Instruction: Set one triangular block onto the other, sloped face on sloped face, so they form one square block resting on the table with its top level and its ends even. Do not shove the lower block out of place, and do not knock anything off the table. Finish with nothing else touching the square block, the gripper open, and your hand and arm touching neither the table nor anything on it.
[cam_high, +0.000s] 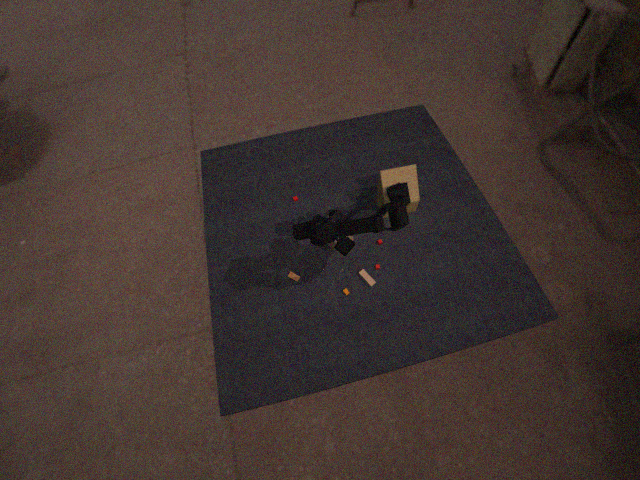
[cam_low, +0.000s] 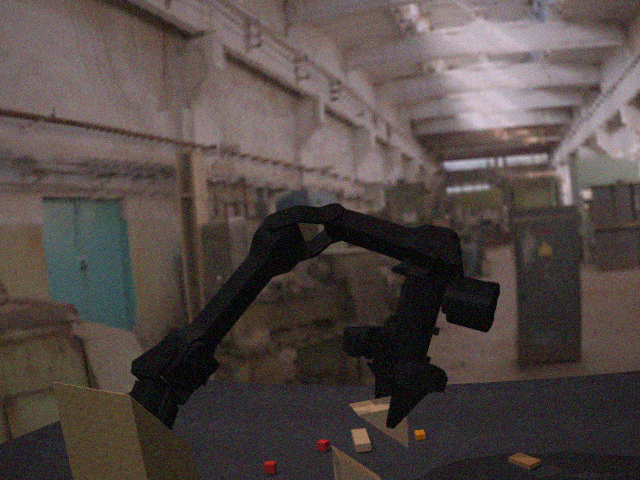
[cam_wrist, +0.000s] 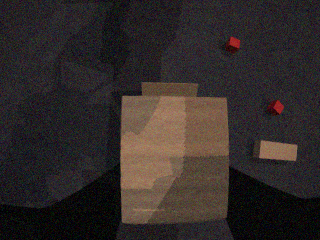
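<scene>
Right now my gripper tip is 90 mm above the wedge, 50 mm past it and 20 mm to the left of it. The rest, counted from my gripper tip: small orange cube (180 mm to the left, 100 mm below, 30 mm ahead); then pale rectangular block (160 mm to the left, 90 mm below, 70 mm behind).
</scene>
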